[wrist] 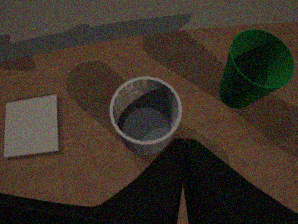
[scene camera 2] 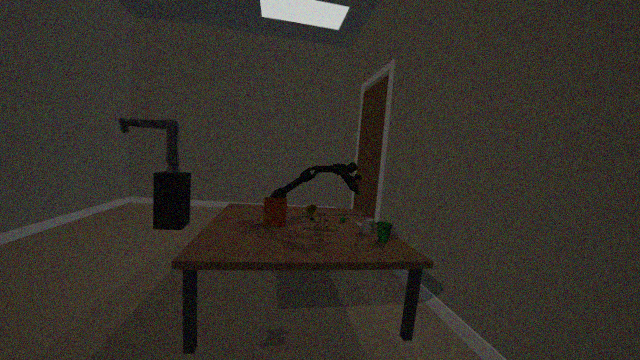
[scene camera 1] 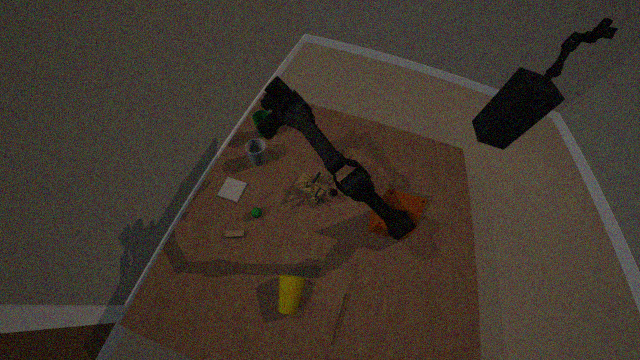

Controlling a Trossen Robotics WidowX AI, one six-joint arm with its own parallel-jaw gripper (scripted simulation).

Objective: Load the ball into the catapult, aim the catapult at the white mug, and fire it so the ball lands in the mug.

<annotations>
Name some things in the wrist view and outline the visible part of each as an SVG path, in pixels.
My gripper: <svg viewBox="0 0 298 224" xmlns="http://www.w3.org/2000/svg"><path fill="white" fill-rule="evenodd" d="M298 213L293 212L287 206L283 206L281 202L274 200L266 192L263 193L253 183L249 183L245 177L239 176L239 173L223 163L220 157L209 152L209 149L198 143L196 139L186 139L184 141L180 137L176 137L132 183L126 185L124 189L121 189L120 192L114 194L109 200L105 200L104 204L98 206L63 204L63 202L32 200L32 198L0 193L0 224L177 224L178 214L180 214L182 185L184 185L185 206L189 224L298 224Z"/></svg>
A green cup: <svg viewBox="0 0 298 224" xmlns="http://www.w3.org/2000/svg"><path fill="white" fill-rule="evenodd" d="M277 36L262 30L245 30L241 34L234 36L233 43L230 44L229 56L227 56L225 68L223 68L225 73L223 73L220 84L220 97L227 107L231 109L245 108L247 105L266 96L267 93L277 91L282 85L290 83L290 79L295 71L293 56L291 56L289 47L279 40Z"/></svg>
A white flat pad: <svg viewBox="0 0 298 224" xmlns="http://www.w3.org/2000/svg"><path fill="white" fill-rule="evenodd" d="M59 95L33 97L33 99L7 103L4 127L4 159L16 156L37 155L37 153L43 153L44 155L44 153L60 151Z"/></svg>
</annotations>
